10 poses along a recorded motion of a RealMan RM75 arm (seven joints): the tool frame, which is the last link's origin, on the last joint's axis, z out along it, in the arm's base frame.
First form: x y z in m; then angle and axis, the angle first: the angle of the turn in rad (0 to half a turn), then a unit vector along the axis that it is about.
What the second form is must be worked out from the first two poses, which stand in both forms.
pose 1, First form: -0.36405, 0.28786, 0.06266, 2.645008, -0.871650, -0.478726, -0.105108
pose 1, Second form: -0.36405, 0.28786, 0.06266, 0.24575, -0.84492, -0.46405, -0.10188
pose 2, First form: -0.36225, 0.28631, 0.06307, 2.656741, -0.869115, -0.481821, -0.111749
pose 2, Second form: -0.36225, 0.28631, 0.06307, 0.24006, -0.84370, -0.46773, -0.10848
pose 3, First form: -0.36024, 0.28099, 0.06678, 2.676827, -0.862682, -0.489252, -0.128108
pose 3, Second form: -0.36024, 0.28099, 0.06678, 0.23030, -0.83949, -0.47610, -0.12466
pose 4, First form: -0.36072, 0.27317, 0.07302, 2.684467, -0.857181, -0.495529, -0.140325
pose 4, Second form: -0.36072, 0.27317, 0.07302, 0.22658, -0.83489, -0.48264, -0.13668
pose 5, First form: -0.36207, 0.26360, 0.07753, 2.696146, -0.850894, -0.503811, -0.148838
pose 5, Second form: -0.36207, 0.26360, 0.07753, 0.22089, -0.82988, -0.49137, -0.14516
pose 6, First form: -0.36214, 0.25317, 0.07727, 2.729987, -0.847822, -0.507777, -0.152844
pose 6, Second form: -0.36214, 0.25317, 0.07727, 0.20435, -0.82993, -0.49706, -0.14962
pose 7, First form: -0.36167, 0.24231, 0.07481, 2.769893, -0.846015, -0.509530, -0.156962
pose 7, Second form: -0.36167, 0.24231, 0.07481, 0.18478, -0.83145, -0.50076, -0.15426
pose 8, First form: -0.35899, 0.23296, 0.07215, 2.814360, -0.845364, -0.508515, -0.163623
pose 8, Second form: -0.35899, 0.23296, 0.07215, 0.16289, -0.83407, -0.50172, -0.16144
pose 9, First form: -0.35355, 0.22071, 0.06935, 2.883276, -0.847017, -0.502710, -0.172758
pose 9, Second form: -0.35355, 0.22071, 0.06935, 0.12880, -0.83996, -0.49852, -0.17132
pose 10, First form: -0.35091, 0.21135, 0.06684, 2.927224, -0.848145, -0.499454, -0.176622
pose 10, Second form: -0.35091, 0.21135, 0.06684, 0.10698, -0.84328, -0.49659, -0.17561
